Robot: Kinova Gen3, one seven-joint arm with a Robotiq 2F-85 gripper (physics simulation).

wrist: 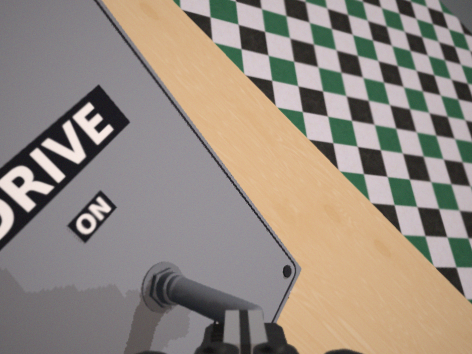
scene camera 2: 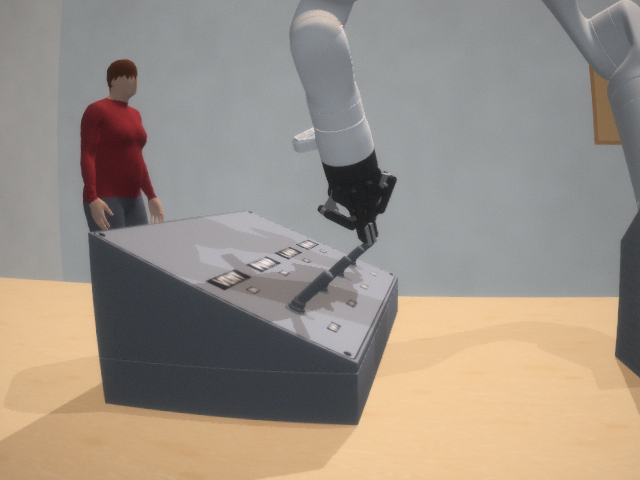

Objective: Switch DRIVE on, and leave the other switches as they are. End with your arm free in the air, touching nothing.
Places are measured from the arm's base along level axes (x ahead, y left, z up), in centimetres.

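Pixels of known places: gripper, fingertip midpoint: [wrist: 243, 336] [scene camera 2: 369, 241].
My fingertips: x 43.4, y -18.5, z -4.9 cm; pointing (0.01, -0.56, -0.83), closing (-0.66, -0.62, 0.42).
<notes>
Ahead of a thing's pixels: the offset from my fingertips to its top centre. Level surfaces: height alone.
The DRIVE label {dz +0.1, dx +9.7, dy +1.3 cm} [scene camera 2: 307, 244] [wrist: 65, 155] marks the farthest switch of the row in the scene view. An ON plate {dz -1.4 cm} [scene camera 2: 323, 251] [wrist: 92, 216] lies between that label and the lever. The DRIVE lever {dz +0.5, dx +1.6, dy -0.4 cm} [scene camera 2: 367, 245] [wrist: 200, 298] leans away from its ON plate, towards the low front edge of the panel. My gripper [scene camera 2: 369, 238] [wrist: 243, 336] is shut and empty. Its fingertips are at the lever's tip and overlap it in both views; whether they touch cannot be told. The fingertips hide the lever's end in the wrist view.
The sloping console [scene camera 2: 222, 330] [wrist: 225, 220] stands on the wooden table {dz -12.4 cm} [scene camera 2: 465, 413] [wrist: 310, 200]. Nearer levers [scene camera 2: 311, 291] [scene camera 2: 339, 266] stand in line with the DRIVE lever, leaning the same way. A person [scene camera 2: 116, 149] in a red top stands behind the console. A checkered floor [wrist: 370, 100] lies beyond the table.
</notes>
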